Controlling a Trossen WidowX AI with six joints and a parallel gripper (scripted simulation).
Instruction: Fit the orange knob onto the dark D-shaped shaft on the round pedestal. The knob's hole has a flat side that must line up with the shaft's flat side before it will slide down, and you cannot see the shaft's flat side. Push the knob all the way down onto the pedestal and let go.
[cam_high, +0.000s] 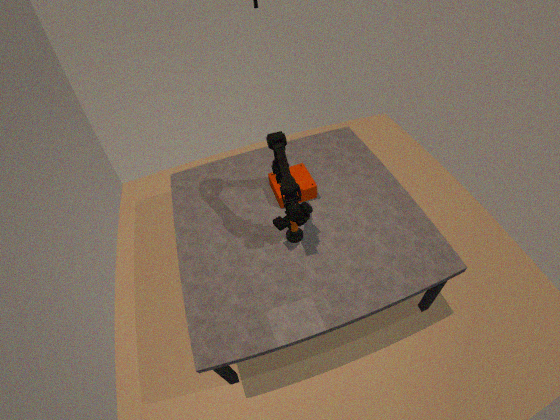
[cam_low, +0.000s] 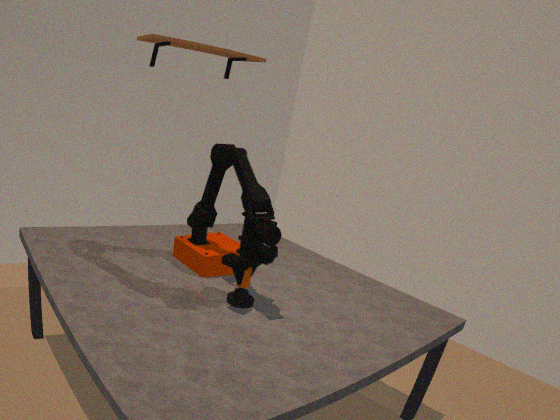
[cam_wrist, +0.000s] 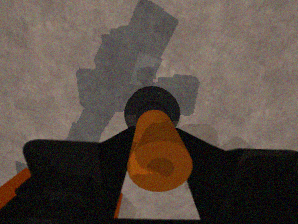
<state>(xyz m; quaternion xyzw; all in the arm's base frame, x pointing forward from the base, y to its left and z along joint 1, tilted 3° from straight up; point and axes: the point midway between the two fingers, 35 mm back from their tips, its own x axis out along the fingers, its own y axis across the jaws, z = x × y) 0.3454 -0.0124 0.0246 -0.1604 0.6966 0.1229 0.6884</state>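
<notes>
Now: the orange knob 20 mm above my gripper tip. The rest, counted from my gripper tip: dark round pedestal 40 mm below.
</notes>
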